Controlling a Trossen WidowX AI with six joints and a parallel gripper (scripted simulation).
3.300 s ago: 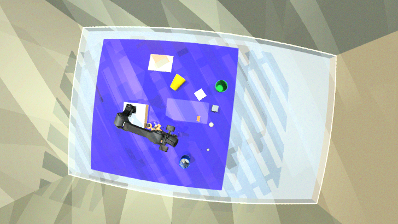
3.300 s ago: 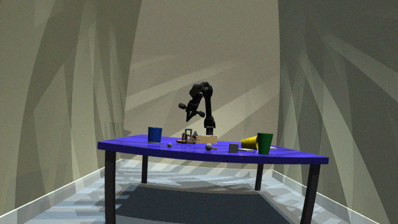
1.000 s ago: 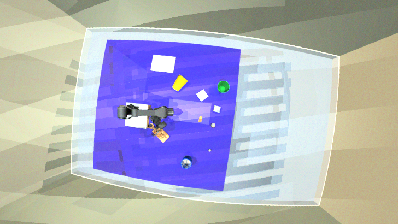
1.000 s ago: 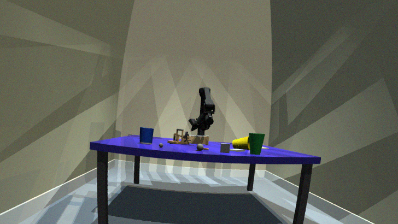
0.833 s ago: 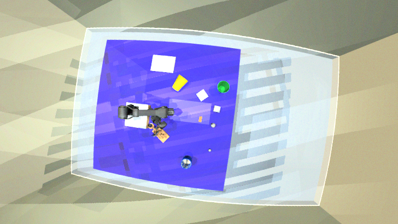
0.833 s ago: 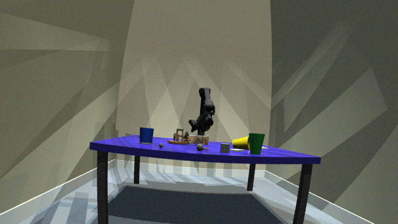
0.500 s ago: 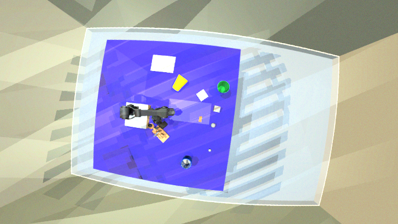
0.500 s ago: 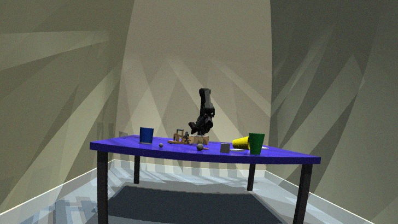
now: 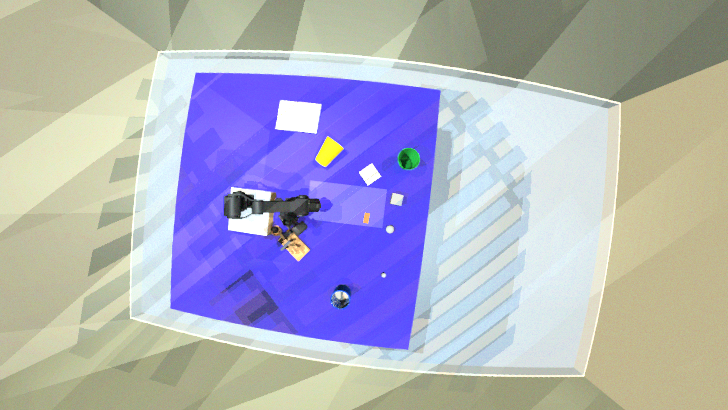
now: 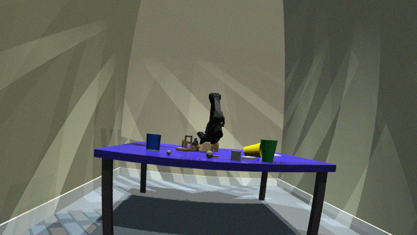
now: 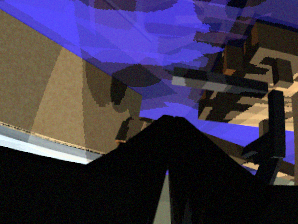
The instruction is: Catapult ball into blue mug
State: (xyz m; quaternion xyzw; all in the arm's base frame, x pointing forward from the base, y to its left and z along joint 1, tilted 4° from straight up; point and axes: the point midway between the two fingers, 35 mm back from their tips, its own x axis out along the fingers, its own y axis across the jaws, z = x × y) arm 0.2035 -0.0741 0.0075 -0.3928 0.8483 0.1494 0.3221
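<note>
My gripper tip is 4 cm past the black ball, 3 cm to the left of it and 1 cm below it. The rest, counted from my gripper tip: wooden catapult (6 cm to the right, 2 cm ahead); orange block (37 cm ahead, 6 cm to the left, 5 cm below); catapult frame (9 cm to the right, 3 cm ahead, 3 cm above).
</note>
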